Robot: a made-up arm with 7 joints. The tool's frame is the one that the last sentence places.
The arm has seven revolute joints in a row. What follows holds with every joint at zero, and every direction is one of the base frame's. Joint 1 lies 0.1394 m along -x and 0.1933 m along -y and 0.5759 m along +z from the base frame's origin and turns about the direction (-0.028, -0.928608, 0.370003). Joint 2 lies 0.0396 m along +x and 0.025 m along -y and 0.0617 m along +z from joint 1 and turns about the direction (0.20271, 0.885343, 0.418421). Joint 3 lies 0.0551 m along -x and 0.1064 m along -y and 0.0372 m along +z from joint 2 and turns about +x. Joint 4 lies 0.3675 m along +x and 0.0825 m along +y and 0.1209 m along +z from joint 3 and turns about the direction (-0.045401, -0.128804, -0.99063). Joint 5 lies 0.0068 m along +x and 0.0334 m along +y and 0.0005 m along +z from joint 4 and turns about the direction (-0.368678, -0.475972, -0.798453). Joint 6 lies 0.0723 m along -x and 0.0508 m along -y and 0.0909 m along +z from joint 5 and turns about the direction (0.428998, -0.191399, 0.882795). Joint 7 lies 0.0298 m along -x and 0.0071 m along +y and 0.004 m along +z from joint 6 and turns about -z. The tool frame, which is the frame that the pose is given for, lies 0.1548 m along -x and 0.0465 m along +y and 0.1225 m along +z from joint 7; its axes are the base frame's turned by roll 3.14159, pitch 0 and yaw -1.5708 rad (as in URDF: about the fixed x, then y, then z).
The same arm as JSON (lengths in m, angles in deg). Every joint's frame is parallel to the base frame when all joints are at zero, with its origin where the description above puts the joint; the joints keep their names.
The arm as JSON. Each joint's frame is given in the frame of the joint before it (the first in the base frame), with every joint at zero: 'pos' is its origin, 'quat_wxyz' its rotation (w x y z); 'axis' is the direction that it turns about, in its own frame. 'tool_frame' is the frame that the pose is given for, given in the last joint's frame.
{"length_unit": "m", "angle_unit": "deg", "joints": [{"joint": "joint 1", "pos": [-0.1394, -0.1933, 0.5759], "quat_wxyz": [1.0, 0.0, 0.0, 0.0], "axis": [-0.028, -0.928608, 0.370003]}, {"joint": "joint 2", "pos": [0.0396, -0.025, 0.0617], "quat_wxyz": [1.0, 0.0, 0.0, 0.0], "axis": [0.20271, 0.885343, 0.418421]}, {"joint": "joint 3", "pos": [-0.0551, -0.1064, 0.0372], "quat_wxyz": [1.0, 0.0, 0.0, 0.0], "axis": [1.0, 0.0, 0.0]}, {"joint": "joint 4", "pos": [0.3675, 0.0825, 0.1209], "quat_wxyz": [1.0, 0.0, 0.0, 0.0], "axis": [-0.045401, -0.128804, -0.99063]}, {"joint": "joint 5", "pos": [0.0068, 0.0334, 0.0005], "quat_wxyz": [1.0, 0.0, 0.0, 0.0], "axis": [-0.368678, -0.475972, -0.798453]}, {"joint": "joint 6", "pos": [-0.0723, -0.0508, 0.0909], "quat_wxyz": [1.0, 0.0, 0.0, 0.0], "axis": [0.428998, -0.191399, 0.882795]}, {"joint": "joint 7", "pos": [-0.0298, 0.0071, 0.004], "quat_wxyz": [1.0, 0.0, 0.0, 0.0], "axis": [0.0, 0.0, -1.0]}], "tool_frame": {"pos": [-0.1548, 0.0465, 0.1225], "quat_wxyz": [0.0, 0.707105, -0.707108, -0.000002]}}
